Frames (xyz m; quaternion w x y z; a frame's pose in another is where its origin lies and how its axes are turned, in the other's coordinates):
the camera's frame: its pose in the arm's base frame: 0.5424 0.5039 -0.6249 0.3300 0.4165 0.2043 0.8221
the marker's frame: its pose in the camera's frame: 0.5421 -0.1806 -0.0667 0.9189 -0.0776 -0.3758 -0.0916
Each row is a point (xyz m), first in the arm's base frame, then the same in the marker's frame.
Working: the arm's base frame: its pose in the marker's frame: -0.3853 1.0152 0.4163 0.4876 -0.6474 -0.0381 -0.5845

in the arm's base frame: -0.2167 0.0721 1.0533
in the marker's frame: 0.3494 1.8024 0.3694
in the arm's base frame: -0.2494 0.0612 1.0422
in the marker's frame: 0.3244 1.8176 0.3481
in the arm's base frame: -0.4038 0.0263 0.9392
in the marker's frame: 0.1802 1.8466 0.2296
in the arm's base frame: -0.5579 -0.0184 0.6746
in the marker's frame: -0.0862 1.7713 0.0914
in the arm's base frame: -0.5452 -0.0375 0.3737
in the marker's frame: -0.3106 1.5713 0.0649
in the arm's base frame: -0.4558 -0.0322 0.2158
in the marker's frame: -0.3929 1.4152 0.1077
